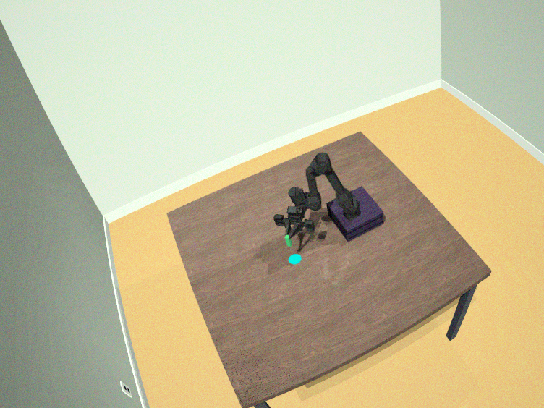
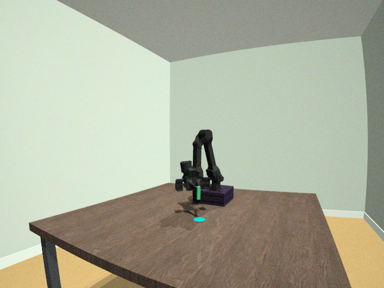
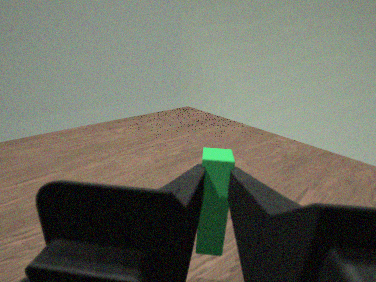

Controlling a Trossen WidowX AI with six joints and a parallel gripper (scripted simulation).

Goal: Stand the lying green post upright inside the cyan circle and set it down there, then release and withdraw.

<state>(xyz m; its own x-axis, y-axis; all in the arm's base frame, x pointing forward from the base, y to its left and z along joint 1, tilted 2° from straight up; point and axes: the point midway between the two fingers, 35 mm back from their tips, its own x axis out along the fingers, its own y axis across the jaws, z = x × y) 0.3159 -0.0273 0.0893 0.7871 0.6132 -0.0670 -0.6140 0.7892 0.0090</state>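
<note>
Now: gripper tip 16 cm above the cyan circle and 1 cm past it. From my gripper tip the other things lie so: green post 2 cm below.
</note>
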